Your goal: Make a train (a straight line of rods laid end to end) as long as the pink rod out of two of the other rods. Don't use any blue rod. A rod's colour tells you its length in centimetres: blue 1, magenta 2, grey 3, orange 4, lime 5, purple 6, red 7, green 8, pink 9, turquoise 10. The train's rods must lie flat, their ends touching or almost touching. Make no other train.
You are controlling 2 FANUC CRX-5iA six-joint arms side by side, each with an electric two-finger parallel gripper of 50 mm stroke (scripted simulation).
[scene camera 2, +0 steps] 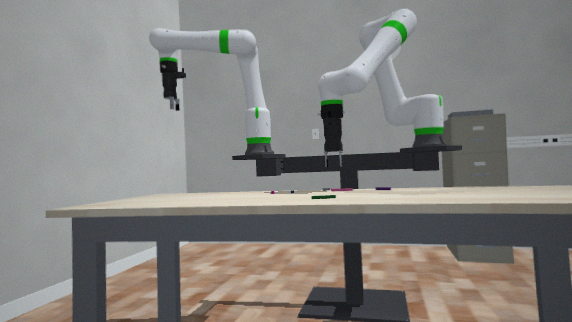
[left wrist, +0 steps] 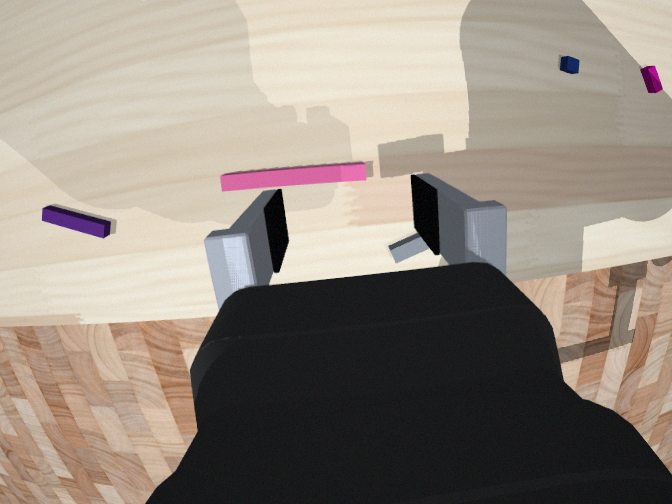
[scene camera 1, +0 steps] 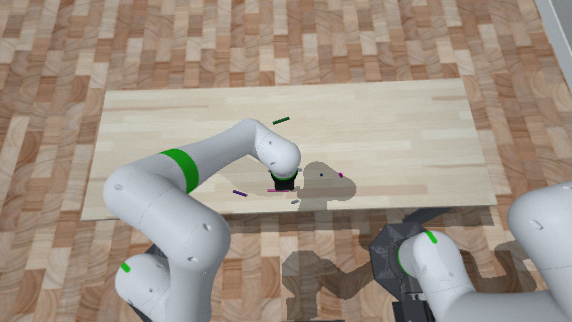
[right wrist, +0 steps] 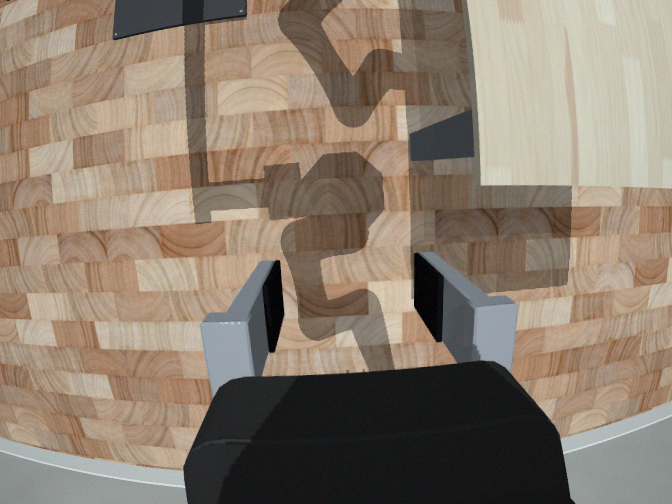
Scene:
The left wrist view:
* my left gripper: 349,208
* pink rod: 352,171
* purple rod: 90,225

